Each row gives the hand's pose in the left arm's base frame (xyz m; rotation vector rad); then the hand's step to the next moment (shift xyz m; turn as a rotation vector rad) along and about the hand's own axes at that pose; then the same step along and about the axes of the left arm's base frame.
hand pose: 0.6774 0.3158 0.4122 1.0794 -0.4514 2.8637
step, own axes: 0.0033 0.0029 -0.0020 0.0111 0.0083 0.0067
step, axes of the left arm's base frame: -0.0042 -0.0024 0.0000 -0.0053 -0.0105 0.0099
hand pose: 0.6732 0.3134 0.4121 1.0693 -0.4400 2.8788
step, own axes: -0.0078 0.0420 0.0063 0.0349 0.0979 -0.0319
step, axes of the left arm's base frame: 0.0043 -0.0415 -0.0110 -0.0599 -0.0872 -0.0250
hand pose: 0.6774 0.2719 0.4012 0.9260 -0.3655 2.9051
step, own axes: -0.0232 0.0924 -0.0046 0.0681 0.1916 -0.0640
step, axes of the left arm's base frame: 0.0036 -0.0883 -0.0359 -0.1180 -0.1703 -0.0502
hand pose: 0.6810 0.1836 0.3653 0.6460 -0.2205 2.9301
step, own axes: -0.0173 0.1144 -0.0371 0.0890 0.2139 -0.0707
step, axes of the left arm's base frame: -0.0179 -0.1075 -0.0537 -0.1431 -0.1890 -0.0498
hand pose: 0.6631 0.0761 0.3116 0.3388 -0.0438 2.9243
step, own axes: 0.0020 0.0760 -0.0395 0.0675 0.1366 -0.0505
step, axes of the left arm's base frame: -0.0258 -0.0721 -0.0385 -0.1028 -0.1183 -0.0346
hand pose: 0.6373 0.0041 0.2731 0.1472 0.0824 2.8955
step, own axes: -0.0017 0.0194 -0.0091 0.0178 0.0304 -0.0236
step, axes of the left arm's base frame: -0.0039 -0.0196 -0.0079 -0.0269 -0.0262 -0.0197
